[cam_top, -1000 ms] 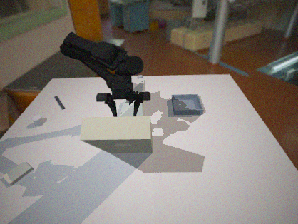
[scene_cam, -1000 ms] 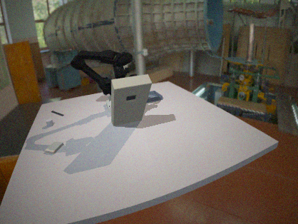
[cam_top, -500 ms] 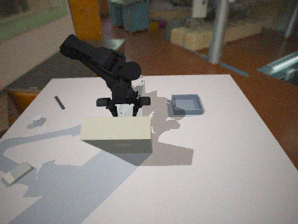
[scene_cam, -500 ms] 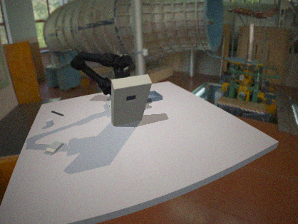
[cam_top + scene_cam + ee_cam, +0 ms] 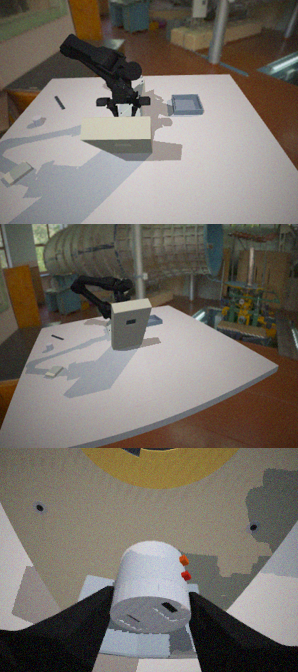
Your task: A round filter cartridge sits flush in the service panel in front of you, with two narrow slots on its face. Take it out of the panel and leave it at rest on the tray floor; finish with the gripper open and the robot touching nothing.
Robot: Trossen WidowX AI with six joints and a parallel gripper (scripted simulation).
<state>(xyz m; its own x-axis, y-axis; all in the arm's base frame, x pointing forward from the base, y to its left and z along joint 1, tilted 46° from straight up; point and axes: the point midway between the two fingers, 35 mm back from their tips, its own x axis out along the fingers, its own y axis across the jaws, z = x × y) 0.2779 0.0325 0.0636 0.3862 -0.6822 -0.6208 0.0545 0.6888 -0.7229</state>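
My gripper tip is now 4 cm short of the service panel and 2 cm above it. The rest, counted from my gripper tip: round filter cartridge right at my gripper tip; then pale flat block 6 cm ahead, 44 cm to the right, 17 cm below; then tray 33 cm behind, 31 cm to the left, 16 cm below.
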